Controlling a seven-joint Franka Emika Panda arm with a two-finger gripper.
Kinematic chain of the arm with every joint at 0, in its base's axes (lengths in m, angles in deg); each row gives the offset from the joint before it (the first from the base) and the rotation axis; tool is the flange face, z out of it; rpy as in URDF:
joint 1: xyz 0 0 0.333 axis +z
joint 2: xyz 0 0 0 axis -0.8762 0.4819 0
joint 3: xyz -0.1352 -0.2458 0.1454 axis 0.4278 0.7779 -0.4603
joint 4: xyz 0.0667 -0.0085 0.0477 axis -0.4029 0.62 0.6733
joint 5: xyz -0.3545 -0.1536 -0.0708 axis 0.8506 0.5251 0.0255
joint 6: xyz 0 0 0 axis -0.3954 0.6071 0.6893
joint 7: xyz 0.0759 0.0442 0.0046 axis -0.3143 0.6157 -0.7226
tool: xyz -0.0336 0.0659 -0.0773 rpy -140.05 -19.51 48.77
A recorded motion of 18 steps. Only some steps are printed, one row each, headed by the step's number.
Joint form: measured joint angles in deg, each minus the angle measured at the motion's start. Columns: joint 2, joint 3, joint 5, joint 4, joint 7, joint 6, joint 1.
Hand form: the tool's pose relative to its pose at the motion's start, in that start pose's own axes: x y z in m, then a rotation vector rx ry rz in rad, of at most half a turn. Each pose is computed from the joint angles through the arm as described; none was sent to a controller.
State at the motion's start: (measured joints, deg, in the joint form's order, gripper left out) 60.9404 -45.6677 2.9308 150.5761 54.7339 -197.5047 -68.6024
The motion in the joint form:
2: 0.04 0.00 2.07 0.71 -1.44 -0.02 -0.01
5: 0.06 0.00 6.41 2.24 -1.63 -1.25 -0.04
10: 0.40 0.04 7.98 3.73 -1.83 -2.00 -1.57
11: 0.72 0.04 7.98 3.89 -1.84 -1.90 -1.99
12: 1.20 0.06 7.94 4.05 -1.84 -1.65 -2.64
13: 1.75 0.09 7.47 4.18 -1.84 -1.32 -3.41
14: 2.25 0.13 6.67 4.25 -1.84 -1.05 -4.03
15: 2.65 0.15 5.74 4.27 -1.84 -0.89 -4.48
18: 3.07 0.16 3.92 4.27 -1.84 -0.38 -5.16
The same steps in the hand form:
2: -0.0005 0.0028 0.0062 -0.0356 0.0055 -0.0382
5: 0.0000 0.0076 0.0168 -0.0988 0.0349 -0.0714
10: 0.0048 0.0226 0.0320 -0.1305 0.0271 -0.0627
11: 0.0064 0.0260 0.0368 -0.1357 0.0174 -0.0566
12: 0.0089 0.0314 0.0434 -0.1431 0.0021 -0.0459
13: 0.0115 0.0376 0.0508 -0.1454 -0.0186 -0.0300
14: 0.0135 0.0422 0.0570 -0.1414 -0.0387 -0.0139
15: 0.0149 0.0450 0.0616 -0.1332 -0.0554 0.0000
18: 0.0160 0.0491 0.0669 -0.1152 -0.0843 0.0244

